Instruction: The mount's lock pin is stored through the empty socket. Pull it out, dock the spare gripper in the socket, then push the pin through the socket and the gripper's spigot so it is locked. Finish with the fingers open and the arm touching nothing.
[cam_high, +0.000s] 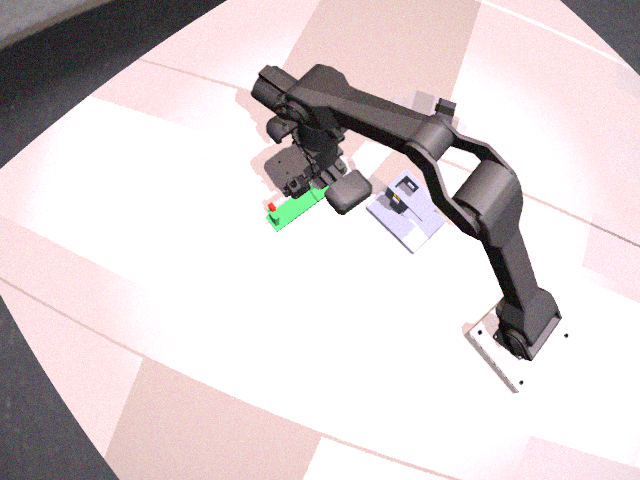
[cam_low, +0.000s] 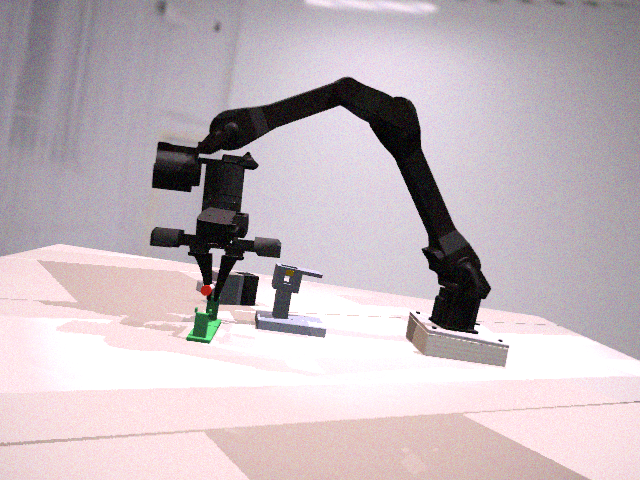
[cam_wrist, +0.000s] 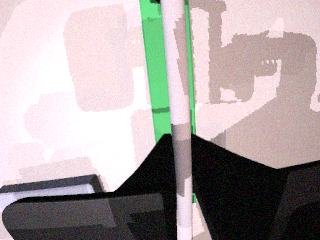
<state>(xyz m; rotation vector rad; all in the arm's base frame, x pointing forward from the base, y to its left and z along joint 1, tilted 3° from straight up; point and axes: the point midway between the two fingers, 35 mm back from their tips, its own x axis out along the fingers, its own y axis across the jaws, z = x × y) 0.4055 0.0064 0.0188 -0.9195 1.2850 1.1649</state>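
Right now my gripper tip is 1 cm short of the green rack, 2 cm to the right of it and 2 cm above it. From my gripper tip the other things lie so: spare gripper: 5 cm behind, 23 cm to the right, 1 cm below; grey mount: 13 cm behind, 6 cm to the right, 1 cm above.
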